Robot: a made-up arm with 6 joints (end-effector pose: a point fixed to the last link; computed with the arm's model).
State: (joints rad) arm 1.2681 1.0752 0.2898 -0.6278 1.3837 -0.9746
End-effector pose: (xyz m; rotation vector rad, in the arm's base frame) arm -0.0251 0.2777 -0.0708 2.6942 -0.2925 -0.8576
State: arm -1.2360 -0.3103 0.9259 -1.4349 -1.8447 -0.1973
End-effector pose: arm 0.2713 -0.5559 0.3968 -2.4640 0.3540 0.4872
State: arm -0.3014 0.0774 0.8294 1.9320 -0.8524 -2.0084
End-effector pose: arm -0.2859 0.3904 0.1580 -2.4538 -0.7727 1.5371
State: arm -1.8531 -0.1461 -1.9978 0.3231 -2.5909 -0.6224
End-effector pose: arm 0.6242 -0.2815 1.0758 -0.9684 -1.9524 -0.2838
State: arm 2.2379 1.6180 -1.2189 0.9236 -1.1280 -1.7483
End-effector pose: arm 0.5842 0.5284 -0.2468 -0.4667 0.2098 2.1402
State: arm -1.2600 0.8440 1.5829 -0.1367 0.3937 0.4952
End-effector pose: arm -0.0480 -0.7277 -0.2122 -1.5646 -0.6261 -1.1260
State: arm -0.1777 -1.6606 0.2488 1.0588 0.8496 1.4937
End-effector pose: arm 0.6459 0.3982 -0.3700 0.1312 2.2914 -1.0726
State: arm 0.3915 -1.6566 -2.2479 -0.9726 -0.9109 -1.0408
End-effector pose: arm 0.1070 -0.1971 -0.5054 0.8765 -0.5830 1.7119
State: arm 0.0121 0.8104 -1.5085 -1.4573 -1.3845 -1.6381
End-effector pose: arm -0.0336 -0.2177 -0.1661 -0.1328 -0.2888 -2.3825
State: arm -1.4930 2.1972 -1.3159 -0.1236 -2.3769 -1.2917
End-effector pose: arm 0.2830 -0.5285 0.2202 -0.2655 -0.3688 -0.1734
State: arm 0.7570 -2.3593 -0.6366 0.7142 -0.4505 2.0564
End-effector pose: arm 0.2334 0.5546 -0.1760 -0.4517 1.2406 0.1501
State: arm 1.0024 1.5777 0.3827 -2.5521 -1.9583 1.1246
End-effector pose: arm -0.0790 -0.5432 0.2582 1.1007 2.1215 1.9659
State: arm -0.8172 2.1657 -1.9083 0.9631 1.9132 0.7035
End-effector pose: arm 0.3818 -0.1966 -0.5319 -0.9153 -1.1212 2.1901
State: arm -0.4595 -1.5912 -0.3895 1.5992 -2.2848 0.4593
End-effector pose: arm -0.1952 0.5107 0.0203 0.7764 -0.2592 0.7573
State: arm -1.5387 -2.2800 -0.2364 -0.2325 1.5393 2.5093
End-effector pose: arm 0.3641 -0.6944 0.3738 0.6264 1.0619 -2.7384
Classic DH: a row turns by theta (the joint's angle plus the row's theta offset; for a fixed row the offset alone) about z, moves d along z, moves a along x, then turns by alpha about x. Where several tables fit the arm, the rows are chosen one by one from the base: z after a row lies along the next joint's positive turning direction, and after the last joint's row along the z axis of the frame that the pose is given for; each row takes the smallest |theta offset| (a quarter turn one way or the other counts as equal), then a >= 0, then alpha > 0; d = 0 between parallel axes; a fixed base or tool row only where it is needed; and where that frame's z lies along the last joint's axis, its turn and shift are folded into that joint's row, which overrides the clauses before.
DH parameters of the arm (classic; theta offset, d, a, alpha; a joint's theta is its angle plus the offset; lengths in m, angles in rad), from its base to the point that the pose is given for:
base (fixed): 1.5708 0.129 0 1.5708
joint 1: 0 0.09 -0.395 -1.5708
joint 2: -0.4199 0 0.2355 3.1416
joint 3: 1.1508 0.068 -0.379 1.5708
joint 4: 0 0.014 -0.024 -1.5708
joint 5: -1.5708 0.575 0.077 1.5708
joint 6: 0 -0.011 0.176 1.5708
tool (fixed): -1.5708 -0.097 0 0

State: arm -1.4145 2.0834 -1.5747 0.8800 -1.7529 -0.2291
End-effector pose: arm 0.7567 -0.2220 -0.0304 -0.3554 -0.9355 -0.1658
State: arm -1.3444 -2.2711 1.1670 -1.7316 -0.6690 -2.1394
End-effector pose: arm 0.1724 -0.2123 0.7728 -1.4753 -1.7629 -0.6151
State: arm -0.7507 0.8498 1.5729 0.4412 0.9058 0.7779
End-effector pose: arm -0.4198 -0.3263 -0.6605 -1.1712 0.5577 -1.7320
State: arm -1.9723 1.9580 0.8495 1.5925 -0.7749 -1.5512
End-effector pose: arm -0.6246 0.4717 1.0329 -0.5166 1.0775 -2.0435
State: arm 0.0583 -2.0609 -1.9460 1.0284 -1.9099 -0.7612
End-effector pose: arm -0.7406 -0.5283 0.0024 1.5650 1.2518 1.4357
